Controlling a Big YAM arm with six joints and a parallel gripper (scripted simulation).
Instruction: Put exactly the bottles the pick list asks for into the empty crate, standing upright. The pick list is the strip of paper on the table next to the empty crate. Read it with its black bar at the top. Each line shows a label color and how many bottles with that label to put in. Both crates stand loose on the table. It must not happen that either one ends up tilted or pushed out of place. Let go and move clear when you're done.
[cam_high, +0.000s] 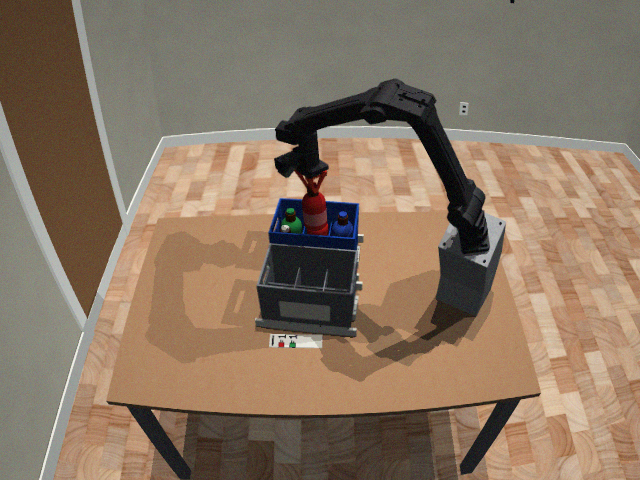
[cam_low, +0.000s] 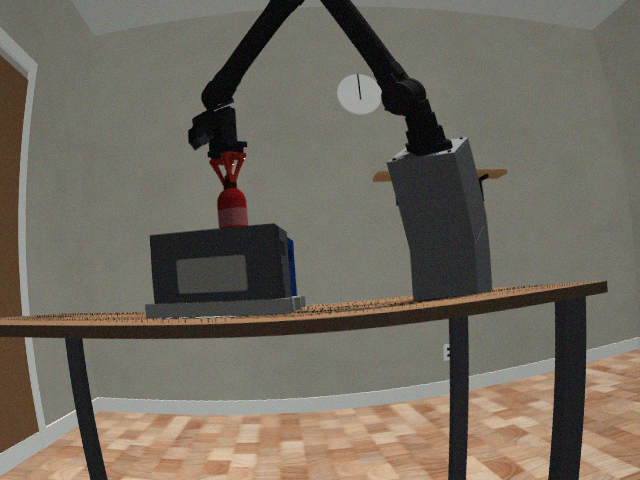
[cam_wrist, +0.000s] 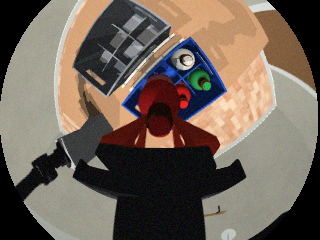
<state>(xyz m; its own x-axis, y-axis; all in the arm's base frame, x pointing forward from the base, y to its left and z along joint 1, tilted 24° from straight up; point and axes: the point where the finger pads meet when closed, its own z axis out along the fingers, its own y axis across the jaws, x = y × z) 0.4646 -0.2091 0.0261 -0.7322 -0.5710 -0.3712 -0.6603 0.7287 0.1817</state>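
My hand is 6 cm above the red-labelled bottle. From my hand the other things lie so: blue-labelled bottle: 24 cm below, 9 cm to the right, 9 cm behind; grey crate: 24 cm below, 19 cm to the left; green-labelled bottle: 24 cm below, 9 cm to the right, 9 cm ahead.
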